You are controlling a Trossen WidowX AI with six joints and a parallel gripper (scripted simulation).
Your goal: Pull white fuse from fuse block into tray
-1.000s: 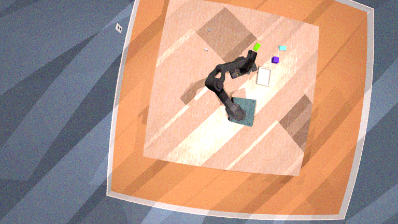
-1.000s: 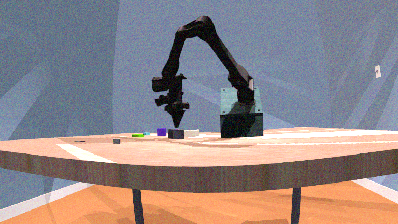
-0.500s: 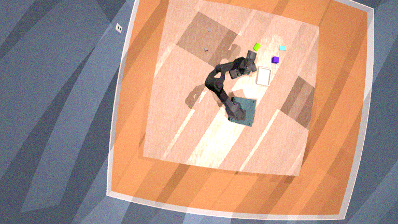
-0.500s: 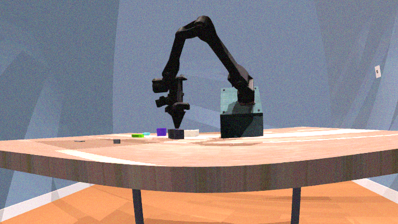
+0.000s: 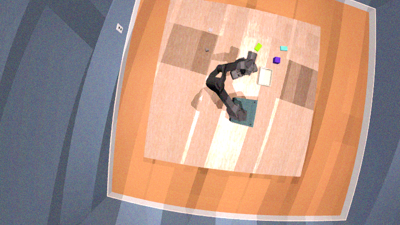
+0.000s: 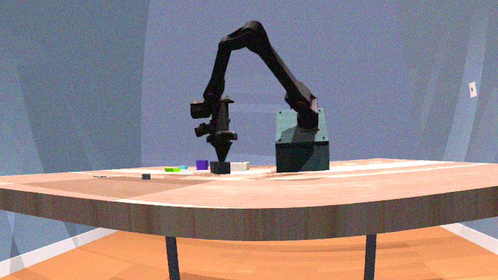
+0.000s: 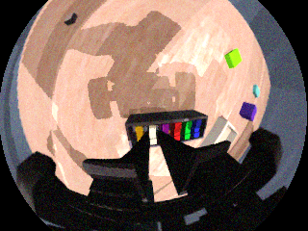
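Now: gripper tip 200 mm to the left of the tray and 30 mm above it. From my gripper tip the other things lie so: white fuse (10 mm below).
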